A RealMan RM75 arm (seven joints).
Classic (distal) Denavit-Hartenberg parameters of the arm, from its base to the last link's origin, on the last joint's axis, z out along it. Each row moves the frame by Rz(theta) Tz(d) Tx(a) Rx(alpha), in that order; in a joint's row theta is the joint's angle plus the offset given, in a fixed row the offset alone. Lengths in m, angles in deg.
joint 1: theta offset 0; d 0.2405; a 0; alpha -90
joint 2: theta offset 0; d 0; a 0; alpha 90
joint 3: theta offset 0; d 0.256; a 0; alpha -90
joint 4: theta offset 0; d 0; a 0; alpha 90
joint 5: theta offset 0; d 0.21; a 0; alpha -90
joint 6: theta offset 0; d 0; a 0; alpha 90
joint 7: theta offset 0; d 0.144; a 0; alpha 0
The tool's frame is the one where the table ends.
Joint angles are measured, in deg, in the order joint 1, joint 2, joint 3, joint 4, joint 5, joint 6, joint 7. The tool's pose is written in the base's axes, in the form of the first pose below.
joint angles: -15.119 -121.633 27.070 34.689 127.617 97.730 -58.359
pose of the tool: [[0.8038 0.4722 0.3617 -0.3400], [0.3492 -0.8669 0.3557 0.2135], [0.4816 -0.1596 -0.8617 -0.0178], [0 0 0 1]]
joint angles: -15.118 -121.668 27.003 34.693 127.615 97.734 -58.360
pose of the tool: [[0.8032 0.4729 0.3623 -0.3399], [0.3493 -0.8665 0.3567 0.2135], [0.4826 -0.1599 -0.8611 -0.0179], [0 0 0 1]]
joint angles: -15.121 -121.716 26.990 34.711 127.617 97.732 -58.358
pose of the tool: [[0.8030 0.4729 0.3628 -0.3397], [0.3492 -0.8665 0.3567 0.2135], [0.4831 -0.1598 -0.8609 -0.0182], [0 0 0 1]]
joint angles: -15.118 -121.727 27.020 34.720 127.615 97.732 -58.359
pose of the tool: [[0.8031 0.4727 0.3628 -0.3396], [0.3491 -0.8667 0.3563 0.2135], [0.4829 -0.1594 -0.8610 -0.0183], [0 0 0 1]]
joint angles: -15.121 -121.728 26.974 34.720 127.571 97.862 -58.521
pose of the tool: [[0.8009 0.4747 0.3651 -0.3393], [0.3508 -0.8660 0.3563 0.2134], [0.4853 -0.1573 -0.8601 -0.0181], [0 0 0 1]]
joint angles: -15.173 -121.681 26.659 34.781 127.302 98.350 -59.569
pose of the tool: [[0.7890 0.4881 0.3732 -0.3384], [0.3617 -0.8599 0.3601 0.2139], [0.4967 -0.1491 -0.8550 -0.0166], [0 0 0 1]]
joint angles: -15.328 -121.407 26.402 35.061 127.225 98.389 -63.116
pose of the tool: [[0.7615 0.5331 0.3687 -0.3392], [0.4082 -0.8363 0.3660 0.2159], [0.5035 -0.1282 -0.8544 -0.0133], [0 0 0 1]]
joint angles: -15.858 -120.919 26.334 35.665 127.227 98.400 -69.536
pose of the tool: [[0.7117 0.6036 0.3595 -0.3397], [0.4861 -0.7925 0.3683 0.2207], [0.5071 -0.0874 -0.8574 -0.0080], [0 0 0 1]]
